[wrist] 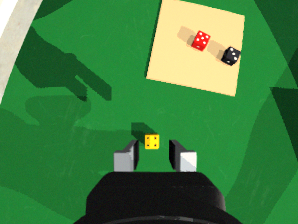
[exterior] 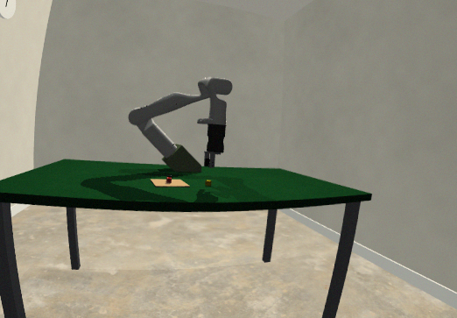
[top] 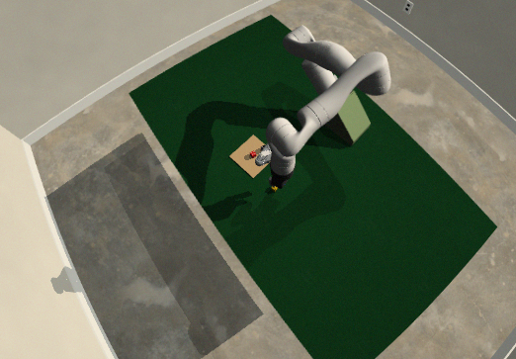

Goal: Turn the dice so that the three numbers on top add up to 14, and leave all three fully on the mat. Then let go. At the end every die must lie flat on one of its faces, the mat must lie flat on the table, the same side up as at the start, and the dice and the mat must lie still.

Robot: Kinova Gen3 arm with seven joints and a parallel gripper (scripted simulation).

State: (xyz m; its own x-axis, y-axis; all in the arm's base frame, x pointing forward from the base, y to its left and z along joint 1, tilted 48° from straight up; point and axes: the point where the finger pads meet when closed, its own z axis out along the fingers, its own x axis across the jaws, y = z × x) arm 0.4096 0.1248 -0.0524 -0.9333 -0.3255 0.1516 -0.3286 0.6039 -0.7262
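Now: the yellow die 90 mm below my hand. The rest, counted from my hand: black die: 70 mm behind, 160 mm to the right, 80 mm below; then tan mat: 20 mm behind, 170 mm to the right, 90 mm below; then red die: 20 mm behind, 170 mm to the right, 80 mm below.
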